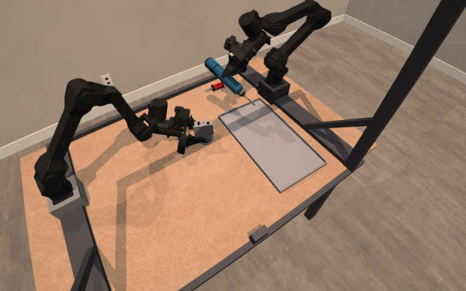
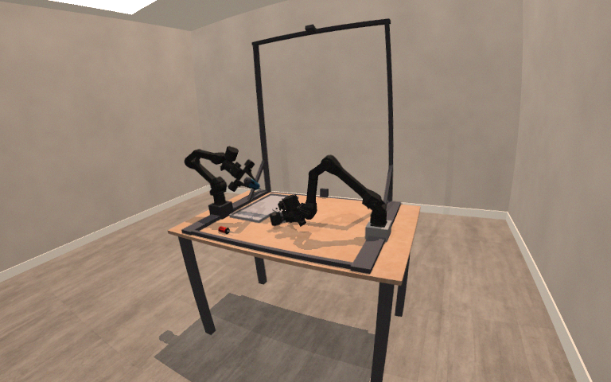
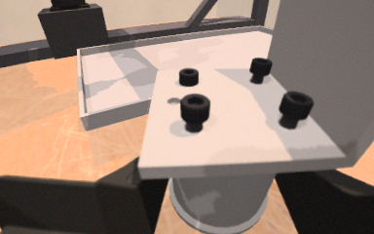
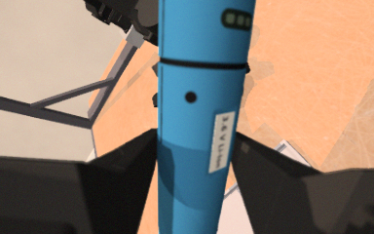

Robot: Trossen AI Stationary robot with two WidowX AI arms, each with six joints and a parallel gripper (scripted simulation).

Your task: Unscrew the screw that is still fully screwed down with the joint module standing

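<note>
Right now my left hand is 3 cm below the grey L-shaped bracket, 2 cm to the left of it and 2 cm past it. The rest, counted from my left hand: shallow grey tray (22 cm to the right, 17 cm behind, 3 cm below); then screwdriver bit (19 cm to the right, 11 cm above, 8 cm behind); then screw (5 cm to the right, 3 cm above, 1 cm behind).
</note>
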